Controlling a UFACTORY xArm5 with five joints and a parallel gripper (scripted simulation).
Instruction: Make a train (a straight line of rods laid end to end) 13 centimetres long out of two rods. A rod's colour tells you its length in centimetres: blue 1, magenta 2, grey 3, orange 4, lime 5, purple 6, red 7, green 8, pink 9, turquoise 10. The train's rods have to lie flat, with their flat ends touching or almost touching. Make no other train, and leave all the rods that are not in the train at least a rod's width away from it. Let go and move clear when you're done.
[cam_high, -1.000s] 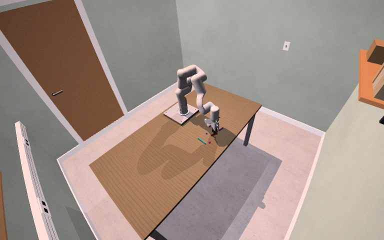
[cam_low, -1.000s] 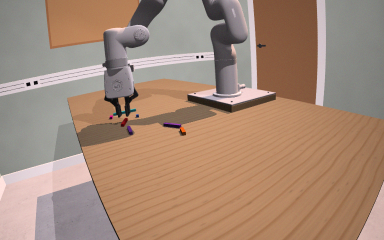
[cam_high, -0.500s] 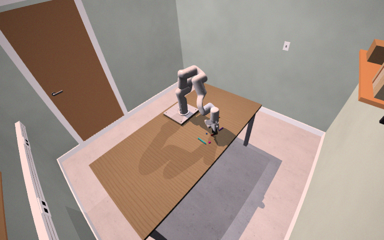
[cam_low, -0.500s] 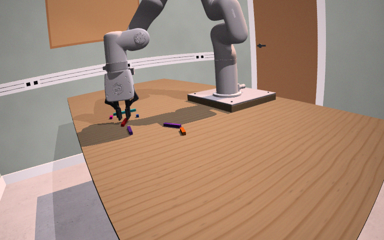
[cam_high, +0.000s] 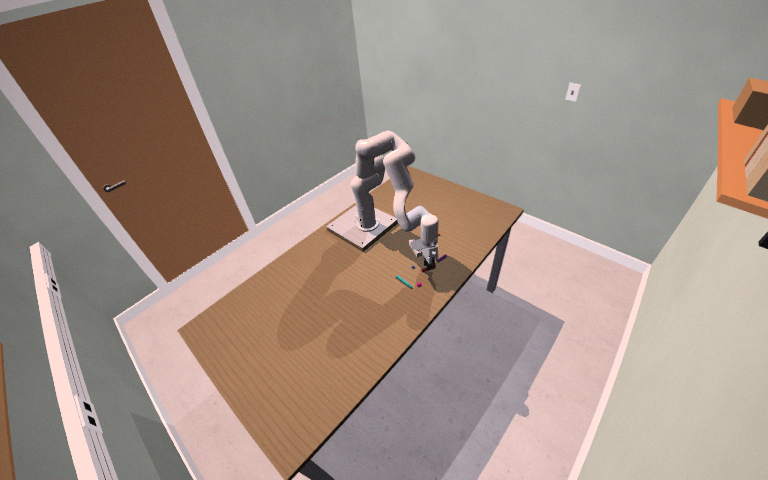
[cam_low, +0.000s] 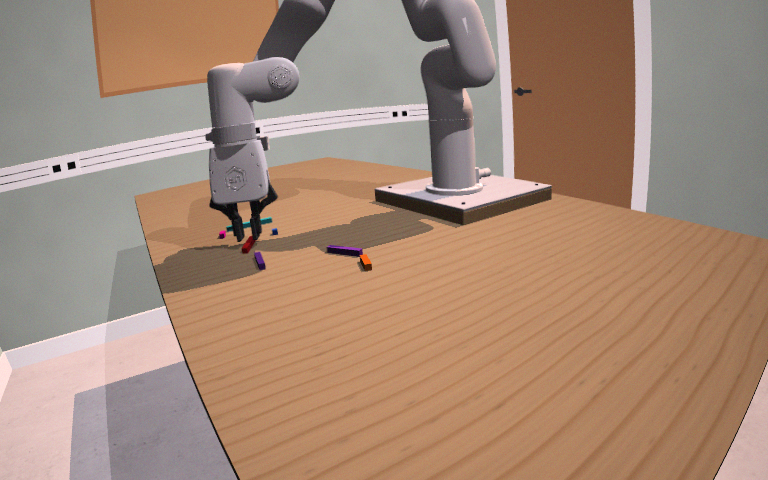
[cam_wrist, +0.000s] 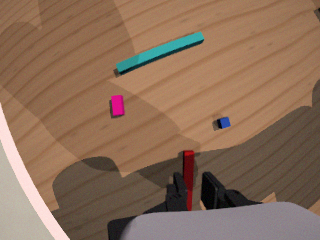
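The red rod lies 3 cm below my hand. The rest, counted from my hand: turquoise rod: 14 cm to the right, 3 cm below, 3 cm behind; then magenta rod: 11 cm to the right, 3 cm below, 3 cm ahead; then blue rod: 6 cm behind, 4 cm to the right, 3 cm below.
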